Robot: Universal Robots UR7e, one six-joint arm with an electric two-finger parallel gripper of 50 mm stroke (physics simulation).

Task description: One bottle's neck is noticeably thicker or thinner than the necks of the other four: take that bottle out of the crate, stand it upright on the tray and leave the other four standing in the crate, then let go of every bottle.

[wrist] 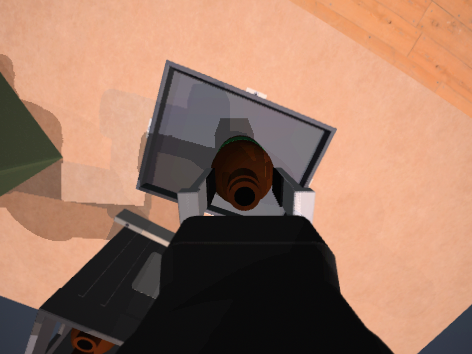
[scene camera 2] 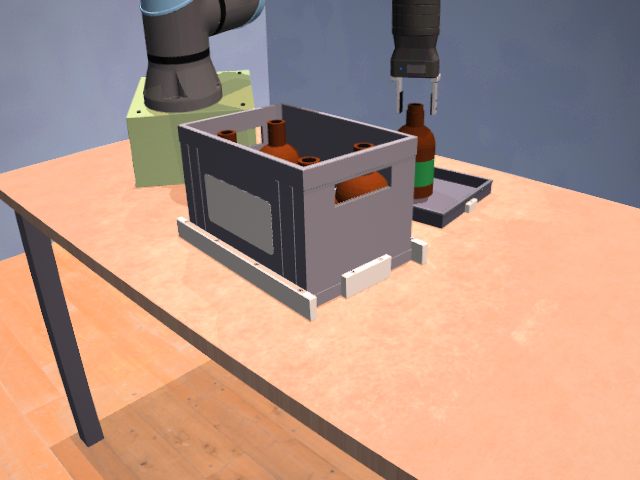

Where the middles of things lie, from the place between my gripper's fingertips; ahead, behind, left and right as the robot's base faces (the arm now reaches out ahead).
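Labels:
Long rail (scene camera 2: 304, 303): 10 mm behind my hand, 390 mm to the right, 130 mm below. Short block (scene camera 2: 375, 271): 130 mm below my hand, 140 mm ahead, 310 mm to the right.

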